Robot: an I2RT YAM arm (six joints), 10 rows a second.
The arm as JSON. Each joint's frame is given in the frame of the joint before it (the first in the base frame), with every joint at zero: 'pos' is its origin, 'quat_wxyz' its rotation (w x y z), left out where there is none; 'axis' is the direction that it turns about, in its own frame. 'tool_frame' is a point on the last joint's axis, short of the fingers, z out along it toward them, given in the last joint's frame.
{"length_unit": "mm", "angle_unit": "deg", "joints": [
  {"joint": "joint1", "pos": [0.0, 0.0, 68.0], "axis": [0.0, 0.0, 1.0]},
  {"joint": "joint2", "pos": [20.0, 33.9, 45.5], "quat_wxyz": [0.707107, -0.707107, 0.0, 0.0], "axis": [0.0, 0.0, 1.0]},
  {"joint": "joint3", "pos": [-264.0, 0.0, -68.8], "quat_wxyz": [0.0, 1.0, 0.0, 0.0], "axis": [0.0, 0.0, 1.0]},
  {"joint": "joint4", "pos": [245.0, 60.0, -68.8], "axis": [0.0, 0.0, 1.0]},
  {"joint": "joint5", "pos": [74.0, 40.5, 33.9], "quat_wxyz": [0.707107, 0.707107, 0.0, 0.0], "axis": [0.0, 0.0, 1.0]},
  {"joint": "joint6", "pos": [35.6, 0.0, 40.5], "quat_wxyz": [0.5, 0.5, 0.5, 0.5], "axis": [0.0, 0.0, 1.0]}
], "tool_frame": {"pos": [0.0, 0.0, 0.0], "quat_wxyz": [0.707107, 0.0, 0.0, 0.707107]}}
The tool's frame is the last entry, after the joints.
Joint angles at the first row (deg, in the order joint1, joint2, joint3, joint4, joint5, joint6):
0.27, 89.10, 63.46, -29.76, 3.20, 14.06
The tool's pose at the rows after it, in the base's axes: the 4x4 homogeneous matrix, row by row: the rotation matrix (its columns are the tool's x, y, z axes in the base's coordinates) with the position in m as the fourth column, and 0 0 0 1 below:
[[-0.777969, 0.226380, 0.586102, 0.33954], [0.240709, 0.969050, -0.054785, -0.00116], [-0.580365, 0.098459, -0.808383, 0.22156], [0, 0, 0, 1]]
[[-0.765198, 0.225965, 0.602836, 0.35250], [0.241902, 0.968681, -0.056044, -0.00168], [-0.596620, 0.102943, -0.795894, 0.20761], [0, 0, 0, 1]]
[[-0.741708, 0.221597, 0.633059, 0.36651], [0.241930, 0.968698, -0.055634, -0.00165], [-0.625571, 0.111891, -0.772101, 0.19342], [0, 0, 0, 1]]
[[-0.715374, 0.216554, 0.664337, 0.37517], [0.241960, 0.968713, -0.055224, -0.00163], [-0.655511, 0.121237, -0.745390, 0.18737], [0, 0, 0, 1]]
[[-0.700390, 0.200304, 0.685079, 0.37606], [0.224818, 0.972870, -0.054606, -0.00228], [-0.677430, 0.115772, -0.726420, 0.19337], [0, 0, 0, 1]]
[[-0.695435, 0.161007, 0.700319, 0.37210], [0.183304, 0.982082, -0.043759, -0.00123], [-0.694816, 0.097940, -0.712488, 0.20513], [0, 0, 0, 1]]
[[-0.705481, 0.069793, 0.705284, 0.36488], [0.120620, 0.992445, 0.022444, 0.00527], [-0.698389, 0.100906, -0.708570, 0.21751], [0, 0, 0, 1]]
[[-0.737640, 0.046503, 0.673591, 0.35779], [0.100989, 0.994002, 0.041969, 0.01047], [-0.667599, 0.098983, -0.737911, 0.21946], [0, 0, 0, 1]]
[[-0.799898, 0.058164, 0.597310, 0.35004], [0.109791, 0.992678, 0.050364, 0.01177], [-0.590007, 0.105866, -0.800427, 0.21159], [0, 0, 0, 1]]
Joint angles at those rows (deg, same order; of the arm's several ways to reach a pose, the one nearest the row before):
0.14, 92.62, 63.46, -24.91, 3.22, 14.06
0.05, 95.98, 63.46, -20.34, 3.25, 14.06
0.06, 99.53, 63.46, -14.59, 3.22, 14.07
0.05, 101.38, 63.48, -10.39, 3.20, 14.07
-0.05, 100.75, 63.68, -9.61, 3.09, 12.97
0.05, 98.74, 63.79, -10.55, 2.55, 10.61
0.75, 96.23, 63.79, -12.69, -0.75, 7.46
1.54, 95.11, 63.79, -16.25, -1.37, 6.94
1.74, 95.31, 63.77, -21.67, -1.85, 7.70

